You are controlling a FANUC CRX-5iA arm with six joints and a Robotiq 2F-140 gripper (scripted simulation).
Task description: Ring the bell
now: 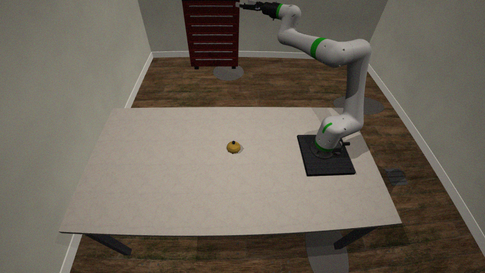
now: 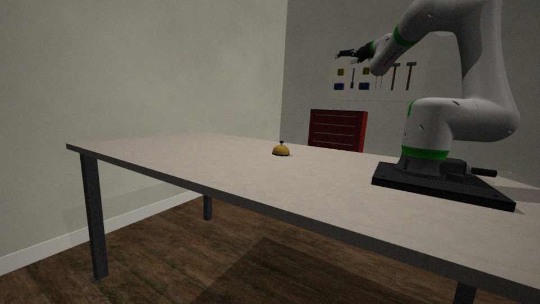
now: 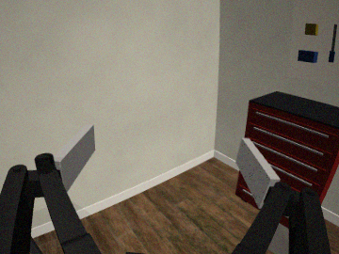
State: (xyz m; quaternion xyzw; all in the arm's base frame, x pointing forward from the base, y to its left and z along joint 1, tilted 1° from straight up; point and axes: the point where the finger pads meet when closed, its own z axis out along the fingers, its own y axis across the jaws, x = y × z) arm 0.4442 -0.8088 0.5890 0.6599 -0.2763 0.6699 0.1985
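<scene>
My gripper is now 10 cm short of the bell button, 76 cm to the right of it and 54 cm above it. Also, from my hand: small yellow dome bell 10 cm ahead, 76 cm to the left, 56 cm below.
</scene>
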